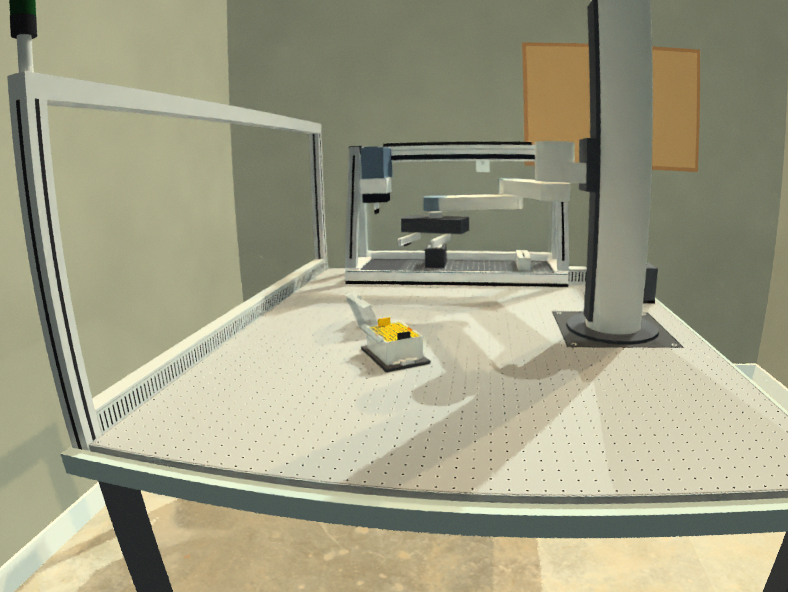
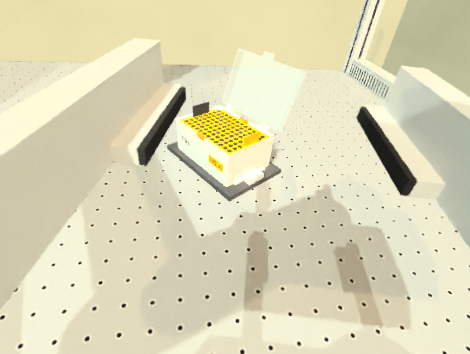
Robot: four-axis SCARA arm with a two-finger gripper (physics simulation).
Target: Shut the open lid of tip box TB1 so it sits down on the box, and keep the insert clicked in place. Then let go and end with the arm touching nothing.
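Seen in the pictures: gripper, fingertip midpoint: (image 1: 415,243) (image 2: 274,81); arm's base, link origin: (image 1: 612,332).
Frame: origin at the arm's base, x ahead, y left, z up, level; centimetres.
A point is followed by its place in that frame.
Tip box TB1 (image 1: 407,352) @[y 28.1, x 51.5, z 4.2 cm] (image 2: 201,151) @[y 20.8, x 51.8, z 4.8 cm] is white and sits upright on a dark base plate (image 1: 387,367) @[y 31.8, x 55.2, z 2.1 cm] (image 2: 227,193) @[y 14.8, x 54.9, z 2.1 cm]. Its translucent lid (image 1: 361,310) @[y 31.0, x 60.4, z 14.2 cm] (image 2: 265,92) @[y 26.6, x 61.7, z 11.2 cm] stands open, tilted up and back from the far long side. The yellow insert (image 1: 396,331) @[y 22.0, x 54.8, z 6.8 cm] (image 2: 220,131) @[y 22.6, x 54.7, z 7.0 cm] with its grid of holes lies in the box top and looks about level; whether its clips are seated I cannot tell. My gripper (image 1: 420,242) @[y -2.0, x 53.3, z 22.9 cm] (image 2: 274,81) @[y -2.0, x 53.3, z 22.9 cm] is shut to its narrowest, with a wide gap between the pads and nothing held. It hangs above the table, apart from the box and lid.
A framed instrument (image 1: 455,278) @[y -45.0, x 45.1, z 3.7 cm] stands at the back, with a black block (image 1: 435,257) @[y -51.5, x 52.7, z 10.0 cm] and a small white piece (image 1: 522,259) @[y -48.5, x 21.4, z 10.2 cm] near its deck. The arm's column (image 1: 621,191) @[y 7.2, x 2.1, z 37.7 cm] rises at the right. A tall frame (image 1: 171,105) @[y 33.5, x 100.4, z 59.6 cm] runs along the left edge.
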